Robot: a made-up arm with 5 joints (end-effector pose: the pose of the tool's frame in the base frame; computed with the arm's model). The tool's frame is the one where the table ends.
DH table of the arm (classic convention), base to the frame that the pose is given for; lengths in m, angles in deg. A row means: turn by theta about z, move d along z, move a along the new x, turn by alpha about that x. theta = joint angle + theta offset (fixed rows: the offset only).
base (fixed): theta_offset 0  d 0  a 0.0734  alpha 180
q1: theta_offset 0  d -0.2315  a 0.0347  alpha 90
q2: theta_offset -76.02  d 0  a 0.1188  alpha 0
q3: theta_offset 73.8  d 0  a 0.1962  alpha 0
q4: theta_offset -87.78  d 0.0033  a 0  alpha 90
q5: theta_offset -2.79  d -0.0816  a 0  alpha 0
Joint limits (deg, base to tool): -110..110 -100..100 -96.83..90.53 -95..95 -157.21..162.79
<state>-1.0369 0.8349 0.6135 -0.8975 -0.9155</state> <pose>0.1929 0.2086 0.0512 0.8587 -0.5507 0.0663</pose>
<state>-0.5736 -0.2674 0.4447 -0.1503 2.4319</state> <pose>0.3302 0.1698 0.3210 -1.6540 -1.2997 2.1519</pose>
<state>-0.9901 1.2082 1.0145 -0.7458 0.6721</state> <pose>0.0967 0.0415 0.0039 0.0191 -0.1031 1.6122</pose>
Working (the frame after each row of the table, in the pose's form):
after base (fixed): 0.0734 0.0000 0.0000 3.1416 0.0000 0.0000
after q1: 0.0924 0.0290 0.2315 -1.4294 -0.7717 0.7717
after q2: 0.1572 0.1276 0.2456 -1.3707 -0.8486 0.6805
after q3: 0.0952 0.0332 0.0851 1.8240 -1.2396 -2.2051
after q4: 0.0925 0.0351 0.0851 0.0465 -0.0861 0.9893

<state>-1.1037 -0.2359 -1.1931 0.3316 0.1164</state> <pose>0.1124 0.0846 0.6181 1.3488 -2.3668 0.3632</pose>
Working (the frame after each row of the table, in the pose's form):
after base (fixed): 0.0734 0.0000 0.0000 3.1416 0.0000 0.0000
after q1: 0.0890 0.0310 0.2315 -1.3947 -0.8586 0.8586
after q2: 0.0895 0.0318 0.3503 -0.3724 -1.5377 -0.3599
after q3: 0.0985 0.0499 0.5455 -0.4438 -1.5142 -0.2856
after q4: 0.0956 0.0513 0.5455 1.4249 -2.3144 0.3437

